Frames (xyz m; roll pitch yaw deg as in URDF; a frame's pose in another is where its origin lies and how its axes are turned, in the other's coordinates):
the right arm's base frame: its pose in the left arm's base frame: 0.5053 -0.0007 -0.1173 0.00 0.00 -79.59
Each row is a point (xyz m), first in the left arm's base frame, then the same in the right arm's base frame.
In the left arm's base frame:
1: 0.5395 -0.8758 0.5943
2: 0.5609 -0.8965 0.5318
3: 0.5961 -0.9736 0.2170
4: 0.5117 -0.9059 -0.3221
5: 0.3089 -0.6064 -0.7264
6: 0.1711 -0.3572 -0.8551
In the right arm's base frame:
1: 0.8669 -0.1245 0.7116
2: 0.8911 -0.1072 0.6491
3: 0.9733 -0.0865 0.3343
4: 0.8915 -0.1573 -0.2048
5: 0.5602 -0.3026 -0.6091
6: 0.2902 -0.3931 -0.7378

